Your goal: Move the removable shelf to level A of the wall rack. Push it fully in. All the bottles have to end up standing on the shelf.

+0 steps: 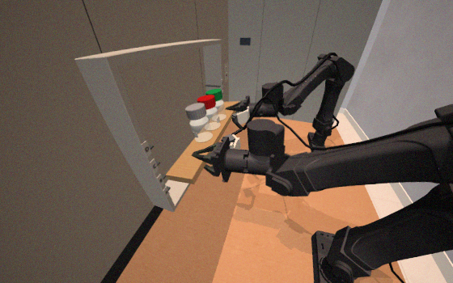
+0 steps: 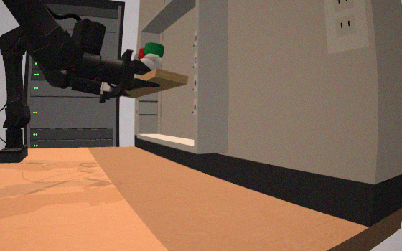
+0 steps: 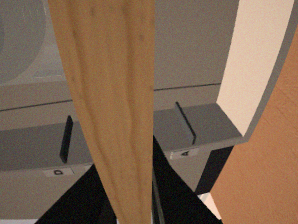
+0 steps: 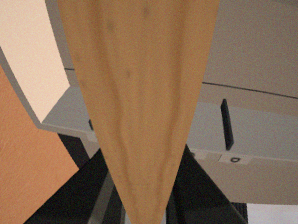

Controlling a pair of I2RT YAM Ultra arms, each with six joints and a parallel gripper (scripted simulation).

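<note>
The grey-capped bottle is 2 cm ahead of my left hand, 7 cm to the right of it and 5 cm above it. The rest, counted from my left hand: green-capped bottle (3 cm ahead, 20 cm to the right, 6 cm above); wall rack (11 cm ahead, 14 cm to the right, 5 cm above); wooden shelf (2 cm ahead, 15 cm to the right).
My right hand is 90 mm to the right of the green-capped bottle, 60 mm below it and 10 mm short of it. Round my right hand: wall rack 150 mm to the left, 80 mm ahead, 50 mm above; then wooden shelf 150 mm to the left, 10 mm behind; then grey-capped bottle 220 mm to the left, 60 mm above.
</note>
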